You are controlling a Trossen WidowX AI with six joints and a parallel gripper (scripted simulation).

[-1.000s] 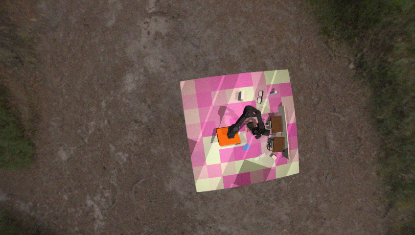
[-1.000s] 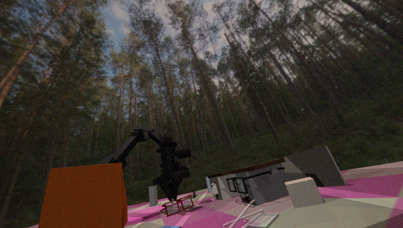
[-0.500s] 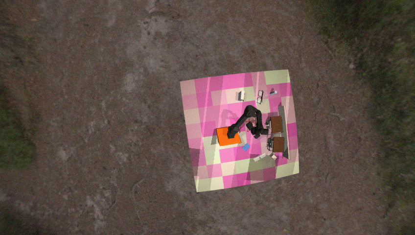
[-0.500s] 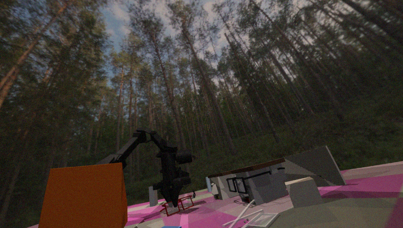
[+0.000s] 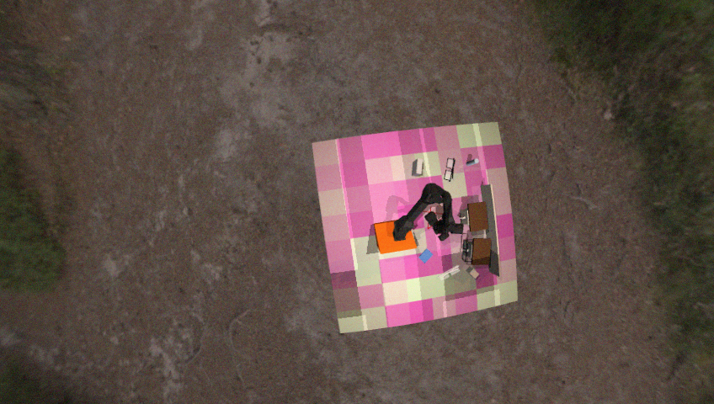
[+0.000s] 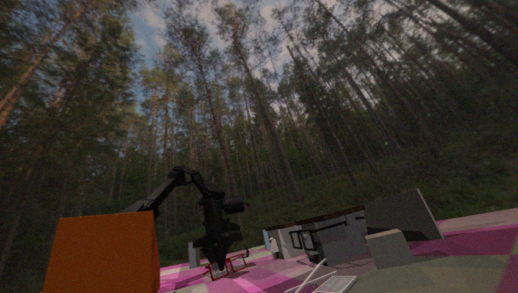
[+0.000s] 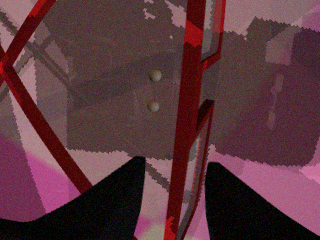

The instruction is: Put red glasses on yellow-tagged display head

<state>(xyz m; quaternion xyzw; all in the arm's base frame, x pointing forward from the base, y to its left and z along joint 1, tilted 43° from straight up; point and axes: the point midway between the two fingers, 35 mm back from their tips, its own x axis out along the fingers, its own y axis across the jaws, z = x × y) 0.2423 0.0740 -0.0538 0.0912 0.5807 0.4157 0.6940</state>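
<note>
My gripper tip is 22 cm to the right of the round post, 3 cm short of it and 1 cm below it. The rest, counted from my gripper tip: white block (36 cm to the right, 25 cm ahead, 1 cm above); then blue block (20 cm to the right, 6 cm behind, 2 cm below); then grey block (37 cm to the left, 6 cm behind, 4 cm above).
</note>
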